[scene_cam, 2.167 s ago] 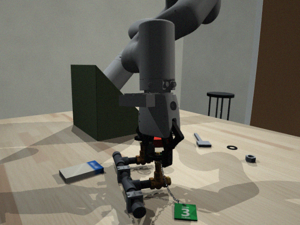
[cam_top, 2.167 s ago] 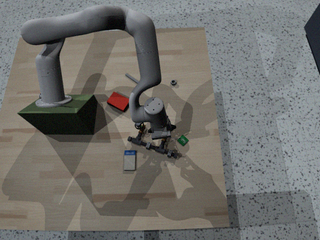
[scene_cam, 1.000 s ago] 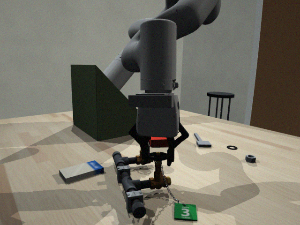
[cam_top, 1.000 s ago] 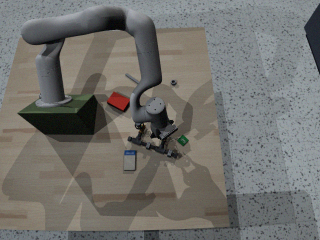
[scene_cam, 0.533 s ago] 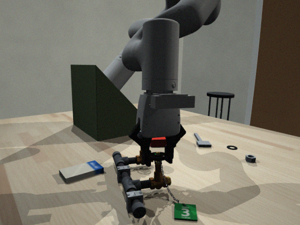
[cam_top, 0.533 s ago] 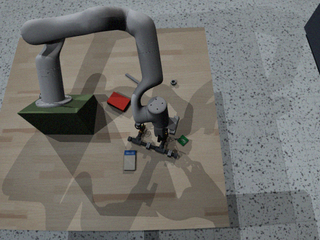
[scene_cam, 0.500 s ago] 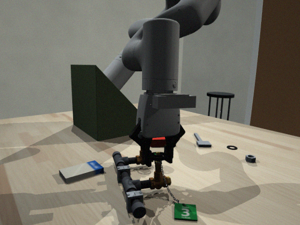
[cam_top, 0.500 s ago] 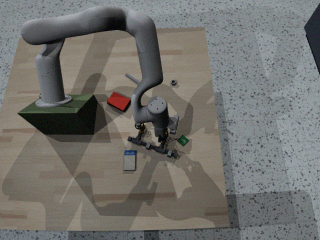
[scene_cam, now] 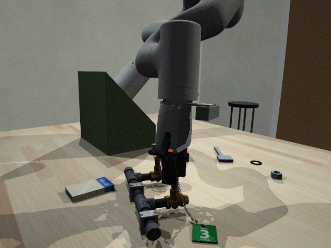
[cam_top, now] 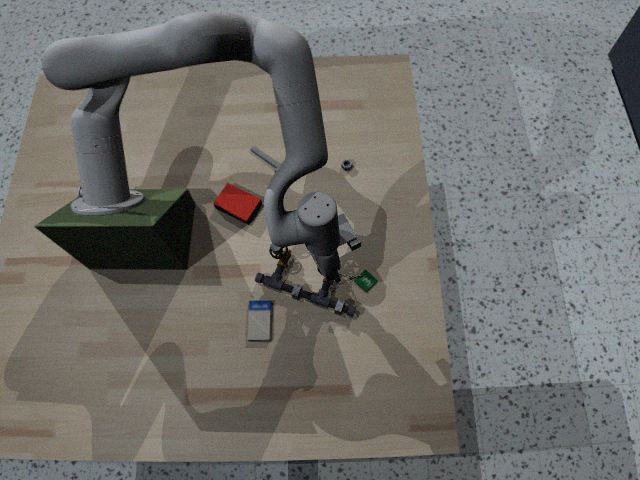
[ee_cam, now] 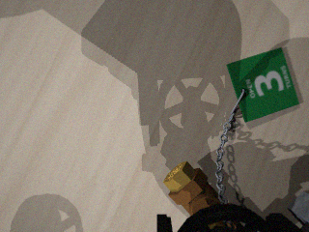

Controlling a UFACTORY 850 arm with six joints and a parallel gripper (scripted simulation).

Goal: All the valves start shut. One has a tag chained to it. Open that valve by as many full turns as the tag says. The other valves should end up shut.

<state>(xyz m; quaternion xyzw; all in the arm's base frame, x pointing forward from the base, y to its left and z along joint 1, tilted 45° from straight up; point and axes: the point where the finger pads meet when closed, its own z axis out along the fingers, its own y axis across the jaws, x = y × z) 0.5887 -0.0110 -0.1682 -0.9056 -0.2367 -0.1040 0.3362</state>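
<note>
The green tag is 100 mm ahead of my hand and 90 mm below it. Round my hand: red block 280 mm behind, 220 mm to the left, 80 mm below; grey-and-blue block 180 mm behind, 130 mm to the right, 80 mm below; grey bar tool 370 mm to the left, 180 mm behind, 80 mm below.
</note>
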